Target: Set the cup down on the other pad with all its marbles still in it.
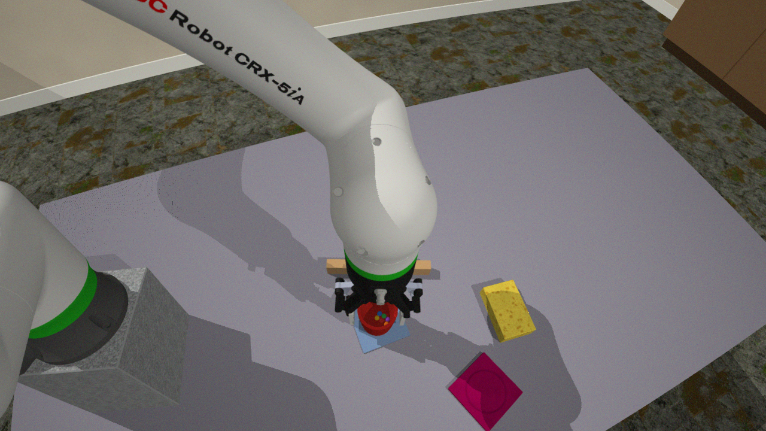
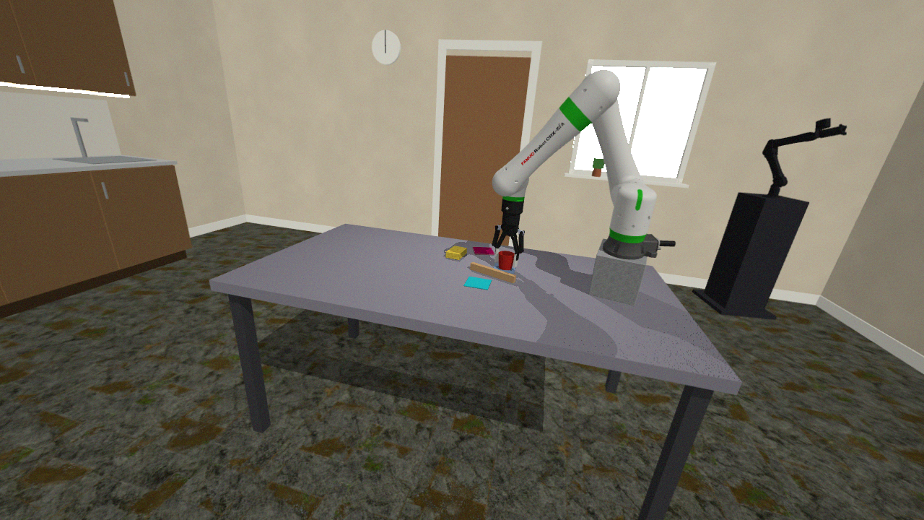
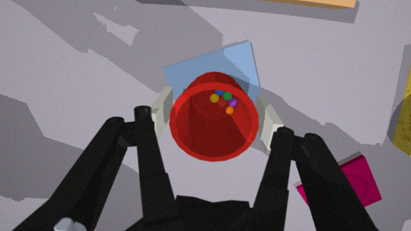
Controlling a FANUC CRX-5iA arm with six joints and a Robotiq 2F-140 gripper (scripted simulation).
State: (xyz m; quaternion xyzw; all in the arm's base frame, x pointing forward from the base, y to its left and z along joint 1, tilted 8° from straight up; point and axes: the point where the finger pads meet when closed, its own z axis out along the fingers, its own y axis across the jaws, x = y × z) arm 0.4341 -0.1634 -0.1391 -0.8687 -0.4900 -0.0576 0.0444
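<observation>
My hand is 2 cm above the cup. Also, from my hand: wooden rail: 6 cm ahead, 10 cm to the left, 4 cm below; then yellow sponge: 24 cm ahead, 12 cm to the right, 3 cm below; then teal pad: 12 cm ahead, 19 cm to the left, 6 cm below.
</observation>
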